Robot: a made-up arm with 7 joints.
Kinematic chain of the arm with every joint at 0, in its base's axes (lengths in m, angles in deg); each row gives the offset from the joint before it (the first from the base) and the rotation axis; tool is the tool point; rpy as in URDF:
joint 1: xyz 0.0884 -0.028 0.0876 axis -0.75 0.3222 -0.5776
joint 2: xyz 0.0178 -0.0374 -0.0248 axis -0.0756 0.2 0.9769
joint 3: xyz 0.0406 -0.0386 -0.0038 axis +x
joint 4: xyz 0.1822 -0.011 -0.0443 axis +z
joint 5: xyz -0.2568 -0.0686 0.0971 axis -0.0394 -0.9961 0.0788
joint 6: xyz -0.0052 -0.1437 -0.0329 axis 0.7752 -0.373 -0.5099
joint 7: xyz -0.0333 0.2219 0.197 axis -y
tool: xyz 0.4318 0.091 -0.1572 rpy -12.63 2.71 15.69
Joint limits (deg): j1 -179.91..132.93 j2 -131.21..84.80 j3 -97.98..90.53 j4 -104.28..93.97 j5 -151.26..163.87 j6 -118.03..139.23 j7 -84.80..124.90
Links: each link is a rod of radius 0.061 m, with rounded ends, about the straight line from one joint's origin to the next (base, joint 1, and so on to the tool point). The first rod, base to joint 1, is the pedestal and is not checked.
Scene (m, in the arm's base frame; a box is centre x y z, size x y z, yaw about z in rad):
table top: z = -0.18
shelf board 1: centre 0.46 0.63 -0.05 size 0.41 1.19 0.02 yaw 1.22
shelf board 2: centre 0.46 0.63 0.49 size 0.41 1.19 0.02 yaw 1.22
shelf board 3: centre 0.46 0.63 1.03 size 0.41 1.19 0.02 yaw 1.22
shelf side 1: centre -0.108 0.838 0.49 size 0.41 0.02 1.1 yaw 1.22
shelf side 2: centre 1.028 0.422 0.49 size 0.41 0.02 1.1 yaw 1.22
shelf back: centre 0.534 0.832 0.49 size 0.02 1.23 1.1 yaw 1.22
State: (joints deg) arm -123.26 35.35 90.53 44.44 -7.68 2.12 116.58
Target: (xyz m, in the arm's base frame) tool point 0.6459 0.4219 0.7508
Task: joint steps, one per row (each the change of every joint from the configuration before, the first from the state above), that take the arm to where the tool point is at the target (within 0.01 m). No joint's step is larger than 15 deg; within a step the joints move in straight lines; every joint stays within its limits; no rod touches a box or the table.
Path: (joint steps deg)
1: -4.27 1.08 0.00 4.74 -3.67 -13.12 -8.67
2: -4.26 1.07 0.00 4.75 -3.67 -13.12 -8.67
3: -0.64 4.36 -5.37 3.22 -0.52 14.04 0.65
4: -0.65 4.36 -5.36 3.23 -0.52 14.05 0.66
5: -0.64 4.36 -5.37 3.22 -0.52 14.04 0.65
6: 1.19 -3.65 -2.83 0.72 5.34 9.69 4.44
7: 1.18 -3.65 -2.84 0.72 5.34 9.68 4.44

